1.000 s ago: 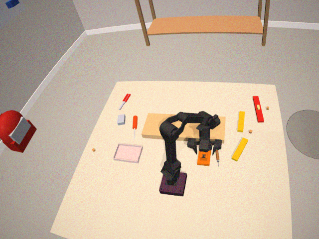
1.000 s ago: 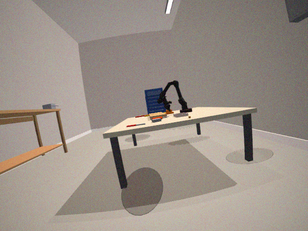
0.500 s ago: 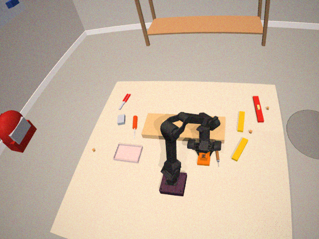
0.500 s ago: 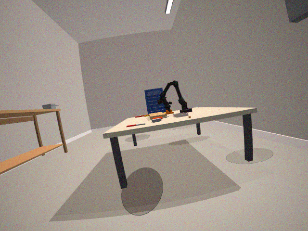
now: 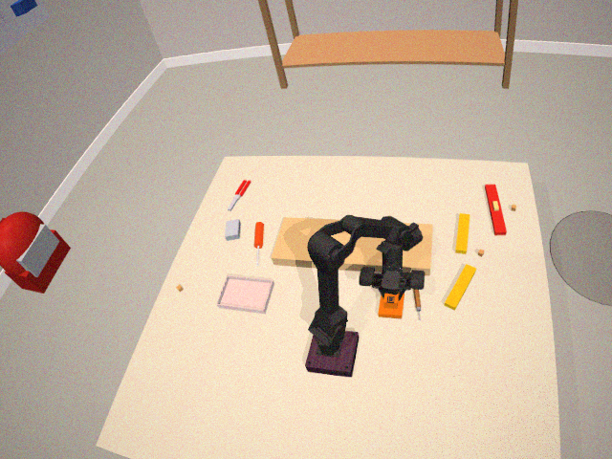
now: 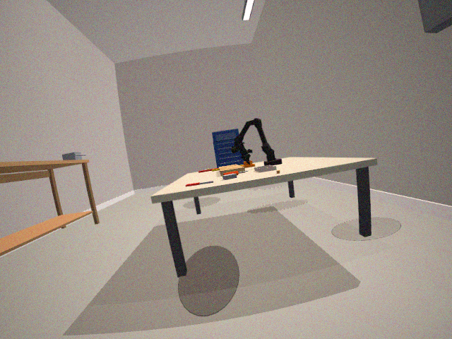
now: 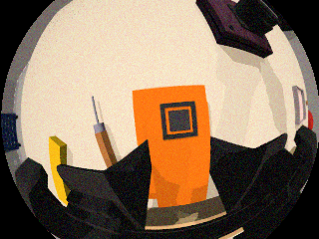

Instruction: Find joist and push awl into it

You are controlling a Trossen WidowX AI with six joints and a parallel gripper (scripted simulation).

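Now: gripper tip 80 mm to the left of the awl, 20 mm above it and 10 mm past it. Round my gripper tip: orange stud finder: 20 mm above; then pink tray: 470 mm to the left, 20 mm behind, 10 mm below; then red level: 400 mm ahead, 340 mm to the right, 10 mm below.
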